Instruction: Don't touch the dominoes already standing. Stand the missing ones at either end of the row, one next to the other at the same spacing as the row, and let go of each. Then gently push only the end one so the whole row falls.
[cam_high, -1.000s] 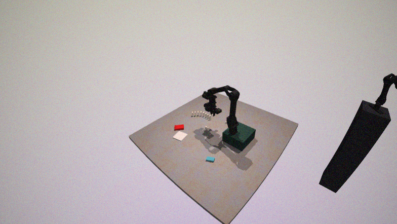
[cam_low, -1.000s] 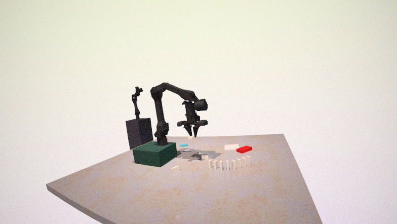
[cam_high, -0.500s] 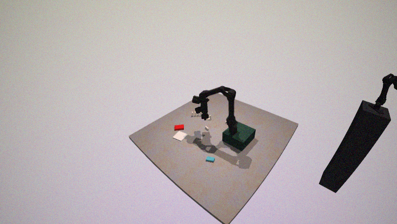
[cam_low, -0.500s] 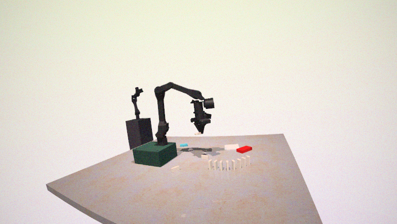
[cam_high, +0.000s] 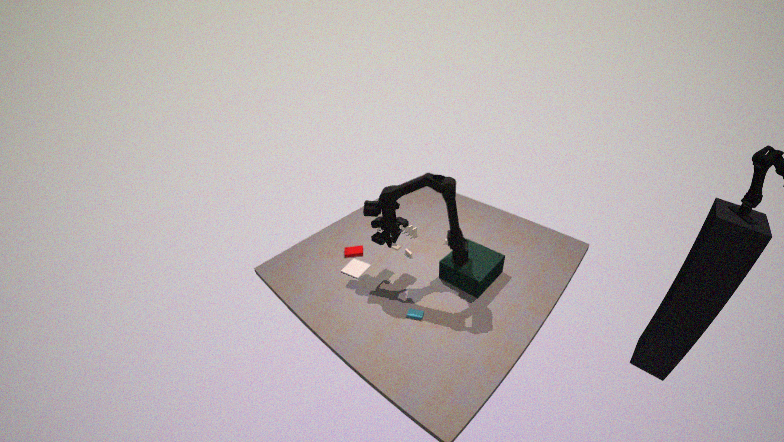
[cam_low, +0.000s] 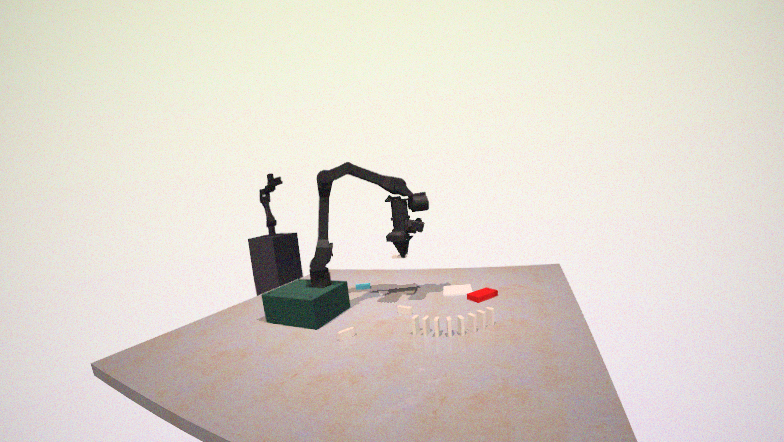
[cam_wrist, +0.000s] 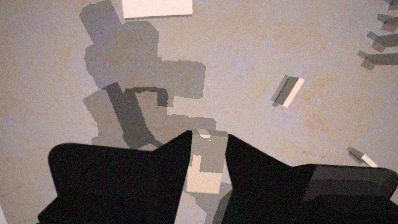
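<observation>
My gripper tip is now 16 cm short of the flat white tile, 16 cm above it and 11 cm to the right of it. Round my gripper tip: cyan block: 26 cm behind, 15 cm below, 13 cm to the left; then red block: 27 cm ahead, 15 cm below, 4 cm to the left.
</observation>
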